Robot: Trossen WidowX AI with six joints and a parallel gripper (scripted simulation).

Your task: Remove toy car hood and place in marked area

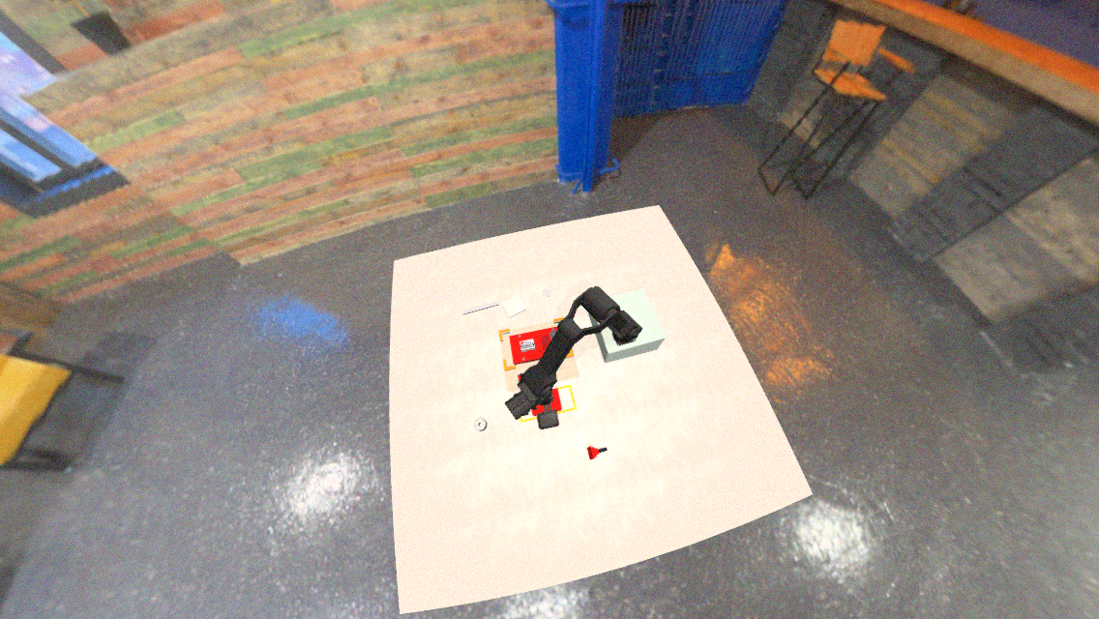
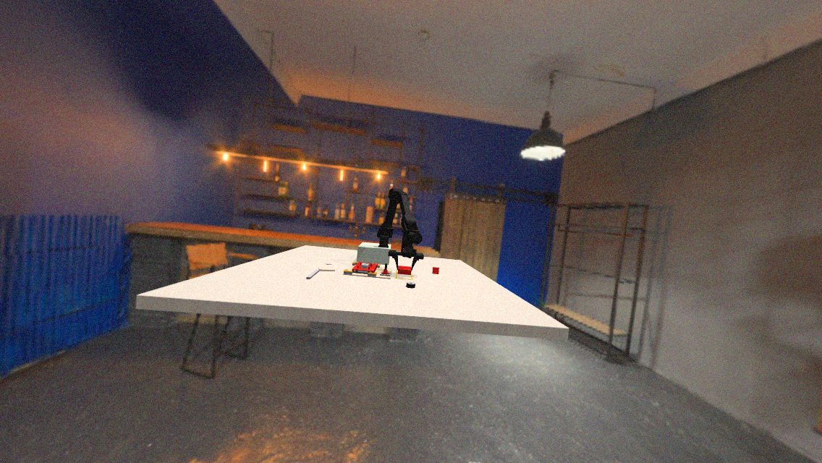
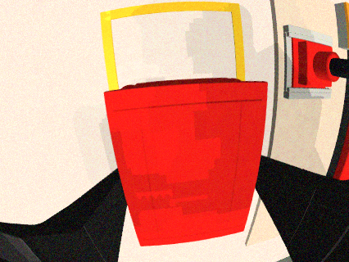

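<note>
My gripper tip is 50 mm short of the wheel axle, 100 mm to the left of it and 10 mm below it. The rest, counted from my gripper tip: white square (40 mm ahead, 390 mm to the right, 20 mm below); then wheel (220 mm ahead, 20 mm to the left, 10 mm below); then hood (10 mm above).
</note>
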